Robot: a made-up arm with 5 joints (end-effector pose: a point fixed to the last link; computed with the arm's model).
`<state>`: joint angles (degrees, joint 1 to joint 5).
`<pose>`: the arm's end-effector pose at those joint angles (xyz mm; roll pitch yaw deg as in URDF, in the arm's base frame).
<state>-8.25 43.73 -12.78 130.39 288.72</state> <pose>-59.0 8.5 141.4 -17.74 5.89 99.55</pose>
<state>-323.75 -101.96 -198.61 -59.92 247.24</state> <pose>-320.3 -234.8 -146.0 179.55 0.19 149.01</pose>
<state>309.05 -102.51 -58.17 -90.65 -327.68</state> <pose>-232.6 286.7 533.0 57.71 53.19 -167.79</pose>
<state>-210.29 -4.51 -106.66 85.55 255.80</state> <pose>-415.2 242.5 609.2 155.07 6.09 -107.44</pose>
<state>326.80 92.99 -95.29 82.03 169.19</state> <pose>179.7 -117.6 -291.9 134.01 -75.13 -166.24</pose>
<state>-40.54 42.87 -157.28 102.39 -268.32</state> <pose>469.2 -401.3 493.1 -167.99 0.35 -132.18</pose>
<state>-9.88 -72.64 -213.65 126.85 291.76</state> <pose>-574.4 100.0 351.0 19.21 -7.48 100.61</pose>
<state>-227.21 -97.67 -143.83 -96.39 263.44</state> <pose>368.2 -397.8 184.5 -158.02 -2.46 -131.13</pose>
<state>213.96 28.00 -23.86 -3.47 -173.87</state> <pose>-259.5 -174.7 -59.4 -179.93 -0.67 27.83</pose>
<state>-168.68 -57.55 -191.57 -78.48 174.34</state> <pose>507.1 101.5 286.9 176.42 -32.22 18.01</pose>
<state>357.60 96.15 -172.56 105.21 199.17</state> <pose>621.2 -26.0 -6.0 -169.77 -27.07 155.96</pose>
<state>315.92 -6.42 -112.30 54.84 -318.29</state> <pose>329.2 -318.8 761.2 -126.39 -42.09 -107.79</pose>
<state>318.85 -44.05 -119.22 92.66 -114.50</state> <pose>42.1 -36.8 861.5 111.15 23.03 57.45</pose>
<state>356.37 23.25 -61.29 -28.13 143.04</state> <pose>583.1 -37.0 262.8 -126.30 46.96 -121.86</pose>
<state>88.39 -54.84 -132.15 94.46 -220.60</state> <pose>-4.5 -159.0 870.4 -86.12 49.33 1.34</pose>
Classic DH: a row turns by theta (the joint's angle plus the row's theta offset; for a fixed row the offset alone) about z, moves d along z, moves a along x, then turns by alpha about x. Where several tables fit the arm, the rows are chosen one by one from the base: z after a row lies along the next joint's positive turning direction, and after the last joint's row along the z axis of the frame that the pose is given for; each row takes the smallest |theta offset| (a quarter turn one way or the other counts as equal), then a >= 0, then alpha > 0; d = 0 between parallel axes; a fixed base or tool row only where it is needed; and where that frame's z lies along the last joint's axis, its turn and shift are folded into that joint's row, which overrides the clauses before.
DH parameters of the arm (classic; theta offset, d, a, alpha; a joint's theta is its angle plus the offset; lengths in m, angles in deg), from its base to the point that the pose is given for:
joint 1: 0 0.243 0 -90
joint 2: -79.42 0 0.2452 0
joint 3: -23.3 0 -0.3588 0
joint 4: -77.28 0 -0.108 90
joint 5: 180 0.138 0 0

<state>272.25 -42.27 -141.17 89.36 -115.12</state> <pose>-3.9 98.6 913.8 85.50 25.05 0.34</pose>
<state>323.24 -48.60 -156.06 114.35 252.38</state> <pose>-185.4 138.5 830.0 89.67 17.62 53.14</pose>
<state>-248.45 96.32 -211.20 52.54 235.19</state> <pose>-253.9 642.9 422.2 122.55 30.37 -140.56</pose>
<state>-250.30 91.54 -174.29 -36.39 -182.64</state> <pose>-224.1 625.9 387.2 -4.72 60.75 104.29</pose>
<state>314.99 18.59 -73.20 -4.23 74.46</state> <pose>441.6 -441.7 339.8 -122.11 -13.25 -126.82</pose>
